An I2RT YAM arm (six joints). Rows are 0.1 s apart.
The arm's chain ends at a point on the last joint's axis. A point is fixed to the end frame.
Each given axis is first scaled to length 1.
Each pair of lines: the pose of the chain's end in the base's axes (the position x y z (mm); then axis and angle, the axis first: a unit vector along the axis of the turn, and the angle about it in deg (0 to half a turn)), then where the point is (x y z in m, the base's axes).
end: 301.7 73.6 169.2 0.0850 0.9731 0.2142 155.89
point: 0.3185 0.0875 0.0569
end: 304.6 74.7 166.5 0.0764 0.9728 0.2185 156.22
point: 0.3210 0.0895 0.0542
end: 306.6 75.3 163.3 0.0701 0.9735 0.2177 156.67
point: 0.3222 0.0899 0.0509
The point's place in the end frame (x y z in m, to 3 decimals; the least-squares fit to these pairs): 0.029 -0.035 0.105
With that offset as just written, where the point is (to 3 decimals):
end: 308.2 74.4 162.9 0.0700 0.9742 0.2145 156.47
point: 0.324 0.088 0.050
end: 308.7 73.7 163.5 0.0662 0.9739 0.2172 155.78
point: 0.326 0.088 0.051
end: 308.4 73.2 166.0 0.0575 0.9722 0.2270 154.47
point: 0.329 0.089 0.055
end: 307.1 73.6 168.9 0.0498 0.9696 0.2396 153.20
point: 0.330 0.092 0.058
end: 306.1 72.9 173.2 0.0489 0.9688 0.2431 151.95
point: 0.332 0.092 0.063
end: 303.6 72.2 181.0 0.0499 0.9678 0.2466 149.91
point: 0.333 0.092 0.072
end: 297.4 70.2 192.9 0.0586 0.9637 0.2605 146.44
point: 0.334 0.092 0.087
